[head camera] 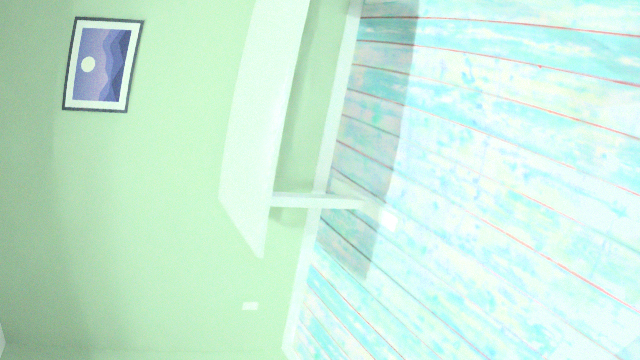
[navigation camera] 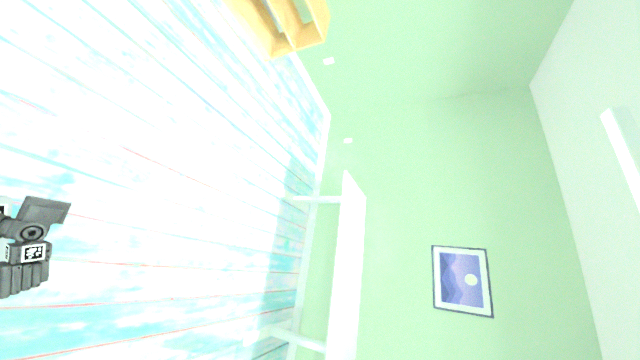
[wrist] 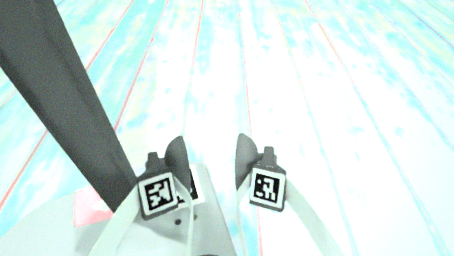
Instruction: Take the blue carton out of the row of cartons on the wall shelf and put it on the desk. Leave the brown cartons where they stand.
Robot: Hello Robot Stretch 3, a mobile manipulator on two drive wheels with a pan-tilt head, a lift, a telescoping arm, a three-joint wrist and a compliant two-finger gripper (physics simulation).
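Places are measured from the robot's base along level axes (x right, y down, z ahead), in centimetres.
Where they show: gripper, fingertip midpoint: (wrist: 211,153).
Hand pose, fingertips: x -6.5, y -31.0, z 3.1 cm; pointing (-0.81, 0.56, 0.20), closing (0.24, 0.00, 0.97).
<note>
After its pixels a point has its place.
My gripper (wrist: 211,153) @[x -6.5, y -31.0, z 3.1 cm] is open in the wrist view, its two dark fingertips apart with floor showing between them. The blue carton, the brown cartons and the wall shelf do not show in these views. A long white desk (head camera: 255,115) @[x 180.5, y -72.0, z -33.0 cm] (navigation camera: 347,270) @[x 170.2, y -72.0, z -52.8 cm] stands by the green wall, seen sideways in the head view and the navigation view, with its legs towards the floor. The gripper is well apart from the desk. Part of the dark wrist shows at the left edge of the navigation view.
A light wooden open shelf unit (navigation camera: 324,20) @[x 146.7, y -61.0, z 149.3 cm] stands by the wall at the top of the navigation view. A framed mountain picture (head camera: 102,65) @[x 224.3, y -157.0, z -64.4 cm] (navigation camera: 462,281) @[x 223.4, y -160.0, z -66.9 cm] hangs on the wall. A white bar (navigation camera: 622,145) @[x 130.2, y -207.8, z 28.1 cm] is at the right. My pale base (wrist: 55,225) @[x -12.5, y -16.0, z -15.4 cm] shows at the lower left.
</note>
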